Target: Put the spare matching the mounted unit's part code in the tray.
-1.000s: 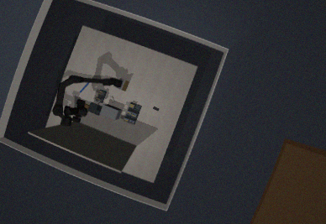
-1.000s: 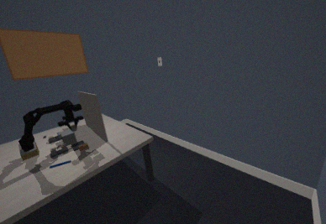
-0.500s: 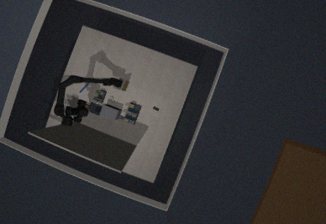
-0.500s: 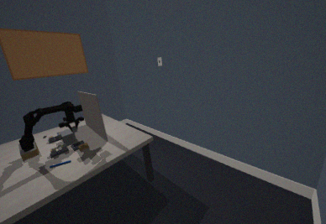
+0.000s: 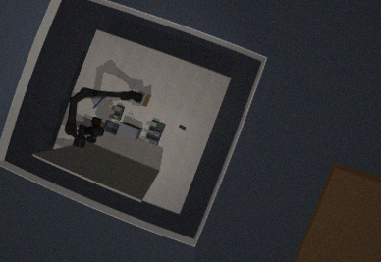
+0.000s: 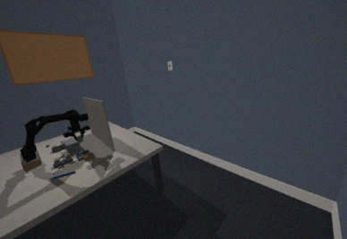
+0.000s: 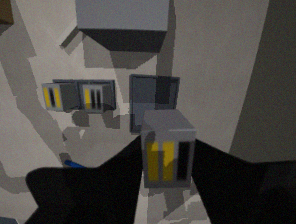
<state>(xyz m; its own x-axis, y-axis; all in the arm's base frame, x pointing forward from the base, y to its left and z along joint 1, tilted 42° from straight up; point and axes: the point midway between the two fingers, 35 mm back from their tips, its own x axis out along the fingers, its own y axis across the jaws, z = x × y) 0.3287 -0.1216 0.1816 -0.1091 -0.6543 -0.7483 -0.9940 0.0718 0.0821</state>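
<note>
Right now the grey-blue tray is 140 mm below my gripper tip and 10 mm behind it. Also, from my gripper tip: blue marker pen 180 mm to the right, 180 mm behind, 140 mm below; then grey spare block 20 mm above; then pale panel 220 mm ahead, 170 mm to the left, 80 mm above.
</note>
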